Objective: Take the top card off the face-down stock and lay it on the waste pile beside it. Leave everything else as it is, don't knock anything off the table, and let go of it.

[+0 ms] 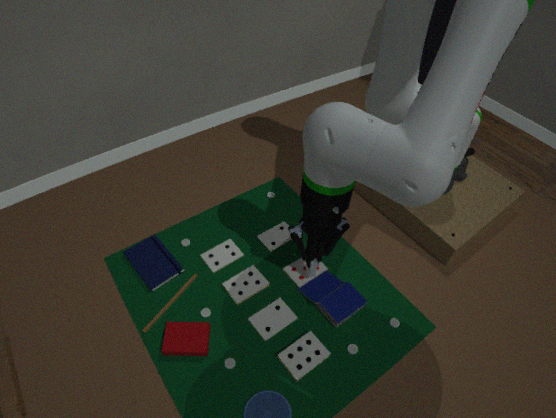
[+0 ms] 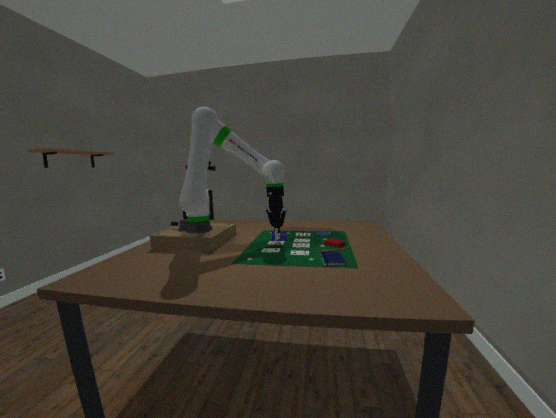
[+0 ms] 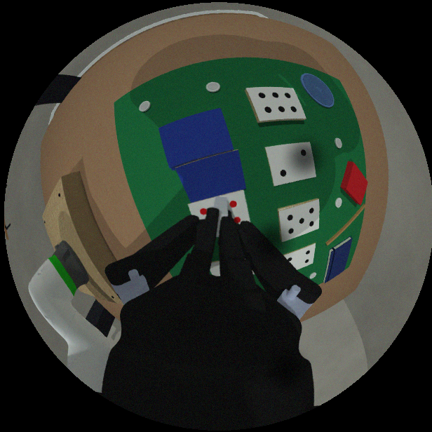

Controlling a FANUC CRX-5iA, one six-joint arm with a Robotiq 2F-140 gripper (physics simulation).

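Pixels of known places: gripper, fingertip midpoint: [image 1: 310,272] [image 2: 277,239]; arm's base, link origin: [image 2: 199,230].
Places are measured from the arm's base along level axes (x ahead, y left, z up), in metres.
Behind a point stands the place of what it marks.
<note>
The face-down stock [image 1: 343,303] {y 0.216, x 0.418, z -0.045 m} [image 3: 194,136] is a thick blue-backed pile. One blue card [image 1: 321,286] {y 0.151, x 0.434, z -0.058 m} [image 3: 212,176] lies displaced between the stock and the waste pile [image 1: 289,270] {y 0.076, x 0.479, z -0.066 m} [image 3: 242,202] [image 2: 276,243] {y 0.070, x 0.449, z -0.066 m}, which shows a white face with red dots. The card's near end overlaps the waste pile's edge; its other end is at the stock's edge. Whether it rests flat is unclear. My gripper [image 1: 311,271] {y 0.109, x 0.442, z -0.052 m} [image 2: 277,236] {y 0.109, x 0.442, z -0.052 m} [image 3: 219,205] is shut and empty, pointing down, with its tips at the waste pile beside the blue card. Whether they touch is unclear.
White cards with black dots [image 1: 222,255] {y -0.033, x 0.608, z -0.069 m} [image 1: 273,319] {y 0.174, x 0.567, z -0.069 m} [image 1: 304,356] {y 0.279, x 0.547, z -0.060 m} lie on the green mat [image 1: 370,330] {y 0.287, x 0.387, z -0.072 m}. A red box [image 1: 186,339] {y 0.150, x 0.752, z -0.052 m} [image 3: 354,182], a dark blue book [image 1: 152,262] {y -0.075, x 0.773, z -0.060 m}, a thin stick [image 1: 170,303] {y 0.047, x 0.761, z -0.066 m}, a blue disc [image 1: 268,406] {y 0.334, x 0.653, z -0.068 m} and several white discs are also there.
</note>
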